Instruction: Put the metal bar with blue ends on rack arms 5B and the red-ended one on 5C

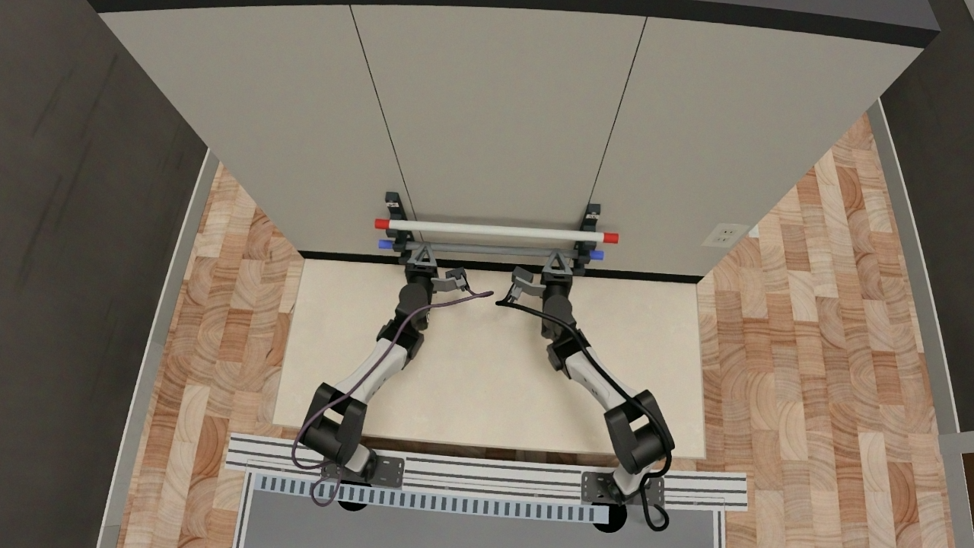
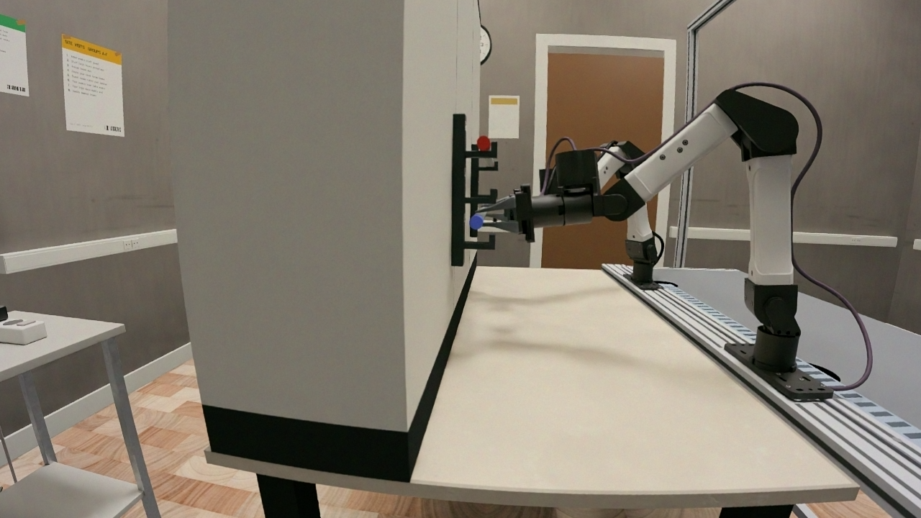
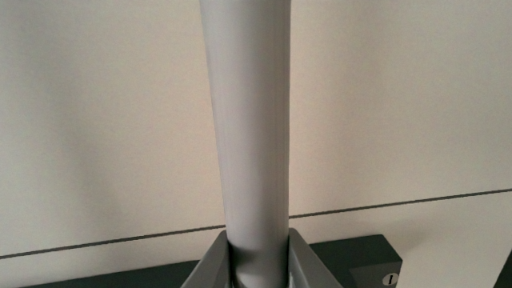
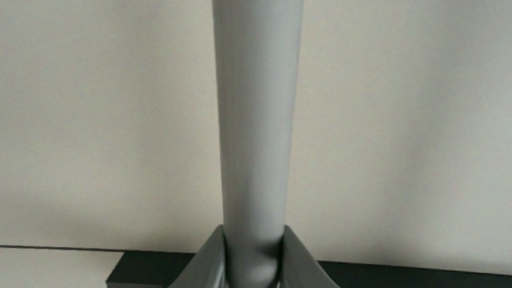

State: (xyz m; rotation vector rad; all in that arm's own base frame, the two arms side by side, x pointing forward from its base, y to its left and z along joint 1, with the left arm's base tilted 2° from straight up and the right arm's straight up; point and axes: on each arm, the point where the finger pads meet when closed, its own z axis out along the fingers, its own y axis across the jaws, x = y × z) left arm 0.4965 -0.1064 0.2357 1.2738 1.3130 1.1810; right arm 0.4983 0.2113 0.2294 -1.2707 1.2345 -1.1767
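The red-ended bar lies 14 cm to the left of my right hand, 12 cm above it and 1 cm behind it. From my right hand the other things lie so: blue-ended bar: 15 cm to the left; then pale cabinet: 22 cm above, 15 cm ahead, 14 cm to the left.
The blue-ended bar is 15 cm to the right of my left hand and 1 cm ahead of it. Also, from my left hand: pale cabinet (22 cm above, 16 cm to the right, 16 cm ahead); red-ended bar (16 cm to the right, 12 cm above, 1 cm behind).
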